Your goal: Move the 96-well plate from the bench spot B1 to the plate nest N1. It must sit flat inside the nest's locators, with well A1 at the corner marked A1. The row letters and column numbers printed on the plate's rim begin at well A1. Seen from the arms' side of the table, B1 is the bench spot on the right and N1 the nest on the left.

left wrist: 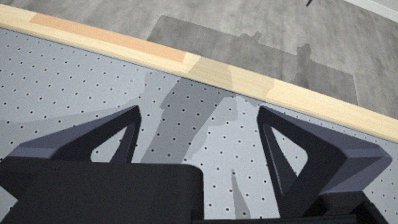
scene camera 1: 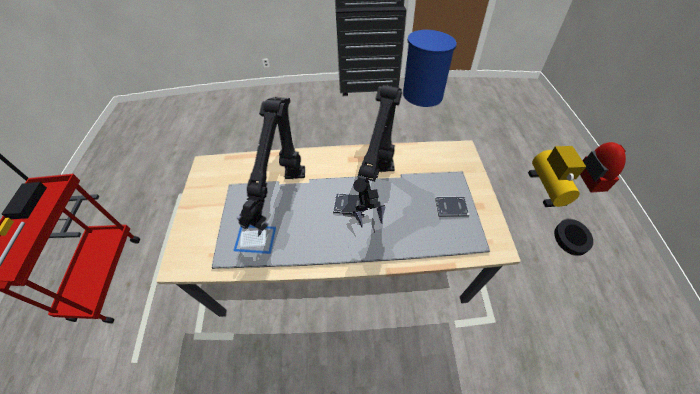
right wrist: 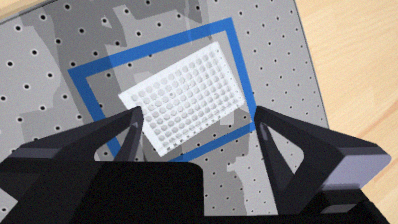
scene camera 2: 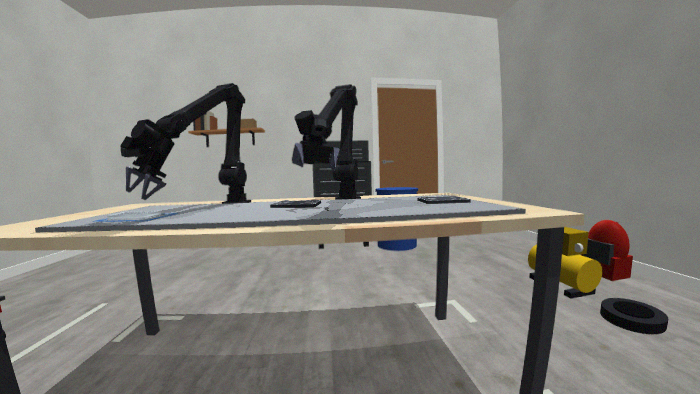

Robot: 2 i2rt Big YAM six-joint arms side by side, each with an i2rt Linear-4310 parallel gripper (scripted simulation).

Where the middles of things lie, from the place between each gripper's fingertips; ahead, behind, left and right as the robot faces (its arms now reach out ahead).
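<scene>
The white 96-well plate (right wrist: 187,107) is 590 mm to the right of my left hand (scene camera 2: 319,167), and it is also 130 mm below that hand and 50 mm behind it. As for my right hand (scene camera 2: 135,195), it is 10 mm short of the plate, 10 mm to the left of it and 70 mm above it.
</scene>
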